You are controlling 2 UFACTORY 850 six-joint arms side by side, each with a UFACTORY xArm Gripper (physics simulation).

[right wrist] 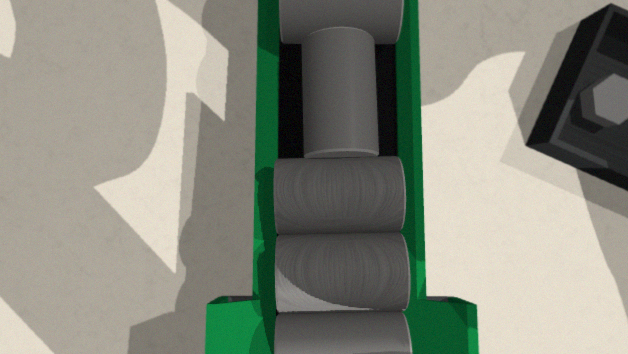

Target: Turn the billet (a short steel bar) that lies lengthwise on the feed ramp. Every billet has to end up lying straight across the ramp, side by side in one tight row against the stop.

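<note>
The lengthwise billet (340, 92), a plain grey steel cylinder, lies along the middle of the green-walled feed ramp (267, 125) in the right wrist view, with dark floor on both sides of it. Its upper end meets a crosswise billet (341, 17), cut off by the top edge. Its lower end is at or very near another crosswise billet (340, 196). Below that lie a crosswise billet (342, 270) and one more (343, 332), cut off by the bottom edge, side by side. The stop does not show. Neither gripper's fingers show in this view.
A black open box (541, 120) with a light grey hexagonal piece (612, 100) in it stands to the right, apart from the ramp. Wider green blocks (232, 327) (447, 327) flank the ramp at the bottom. Shadows fall across the pale surface.
</note>
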